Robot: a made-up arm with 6 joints. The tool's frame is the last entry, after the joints.
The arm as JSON. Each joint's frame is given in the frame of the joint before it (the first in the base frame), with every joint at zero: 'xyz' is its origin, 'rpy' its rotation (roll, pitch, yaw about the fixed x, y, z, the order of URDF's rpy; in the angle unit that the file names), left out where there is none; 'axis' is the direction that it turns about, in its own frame. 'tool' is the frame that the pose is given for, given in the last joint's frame.
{
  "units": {
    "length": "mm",
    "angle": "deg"
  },
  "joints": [
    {
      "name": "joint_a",
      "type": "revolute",
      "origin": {
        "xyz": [
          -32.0,
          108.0,
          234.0
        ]
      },
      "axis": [
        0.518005,
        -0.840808,
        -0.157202
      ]
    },
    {
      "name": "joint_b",
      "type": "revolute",
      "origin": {
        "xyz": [
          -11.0,
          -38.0,
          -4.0
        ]
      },
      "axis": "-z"
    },
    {
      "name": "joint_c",
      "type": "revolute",
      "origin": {
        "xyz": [
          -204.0,
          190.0,
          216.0
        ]
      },
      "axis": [
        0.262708,
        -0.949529,
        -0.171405
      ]
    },
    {
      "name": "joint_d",
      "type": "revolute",
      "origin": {
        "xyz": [
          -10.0,
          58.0,
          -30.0
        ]
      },
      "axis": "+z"
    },
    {
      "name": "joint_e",
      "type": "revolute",
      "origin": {
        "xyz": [
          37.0,
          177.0,
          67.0
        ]
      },
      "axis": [
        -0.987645,
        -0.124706,
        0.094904
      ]
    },
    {
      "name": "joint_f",
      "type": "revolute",
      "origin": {
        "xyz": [
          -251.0,
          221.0,
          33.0
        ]
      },
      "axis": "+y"
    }
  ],
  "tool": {
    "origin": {
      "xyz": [
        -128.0,
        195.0,
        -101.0
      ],
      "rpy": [
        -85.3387,
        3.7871,
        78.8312
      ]
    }
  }
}
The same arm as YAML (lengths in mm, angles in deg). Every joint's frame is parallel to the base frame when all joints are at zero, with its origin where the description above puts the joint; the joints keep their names.
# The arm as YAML. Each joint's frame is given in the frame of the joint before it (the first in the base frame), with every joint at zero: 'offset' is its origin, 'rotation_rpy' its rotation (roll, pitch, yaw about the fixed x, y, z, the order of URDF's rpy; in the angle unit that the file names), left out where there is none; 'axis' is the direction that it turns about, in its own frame. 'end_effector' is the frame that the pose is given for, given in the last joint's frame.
length_unit: mm
angle_unit: deg
chain:
  - id: joint_a
    offset: [-32.0, 108.0, 234.0]
    axis: [0.518005, -0.840808, -0.157202]
  - id: joint_b
    offset: [-11.0, -38.0, -4.0]
    axis: [0.0, 0.0, -1.0]
  - id: joint_c
    offset: [-204.0, 190.0, 216.0]
    axis: [0.262708, -0.949529, -0.171405]
  - id: joint_d
    offset: [-10.0, 58.0, -30.0]
    axis: [0.0, 0.0, 1.0]
  - id: joint_e
    offset: [37.0, 177.0, 67.0]
    axis: [-0.987645, -0.124706, 0.094904]
  - id: joint_f
    offset: [-251.0, 221.0, 33.0]
    axis: [0.0, 1.0, 0.0]
end_effector:
  offset: [-128.0, 195.0, -101.0]
  rotation_rpy: [-85.34, 3.79, 78.83]

